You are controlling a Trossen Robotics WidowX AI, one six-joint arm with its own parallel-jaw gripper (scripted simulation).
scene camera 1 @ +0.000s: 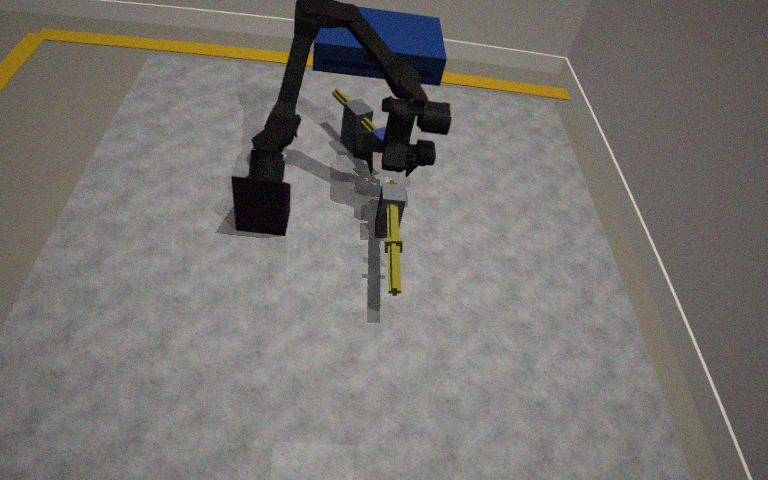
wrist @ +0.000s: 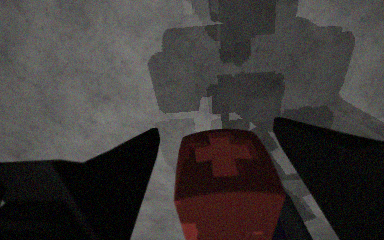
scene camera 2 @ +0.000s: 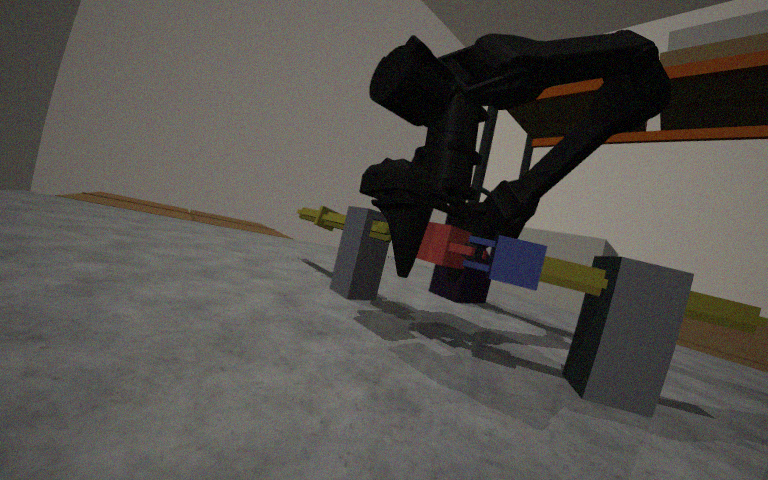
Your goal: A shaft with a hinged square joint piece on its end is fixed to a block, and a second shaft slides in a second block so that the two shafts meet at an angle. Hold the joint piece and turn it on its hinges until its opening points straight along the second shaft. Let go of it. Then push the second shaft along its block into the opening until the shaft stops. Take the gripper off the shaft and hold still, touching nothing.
Path:
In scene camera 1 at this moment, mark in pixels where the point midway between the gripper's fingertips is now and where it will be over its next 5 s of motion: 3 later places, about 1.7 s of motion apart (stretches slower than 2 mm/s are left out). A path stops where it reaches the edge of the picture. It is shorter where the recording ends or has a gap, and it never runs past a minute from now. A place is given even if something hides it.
My gripper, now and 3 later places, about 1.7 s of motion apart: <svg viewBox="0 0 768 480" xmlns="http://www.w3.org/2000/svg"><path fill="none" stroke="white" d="M388 173L397 141L399 148L403 198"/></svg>

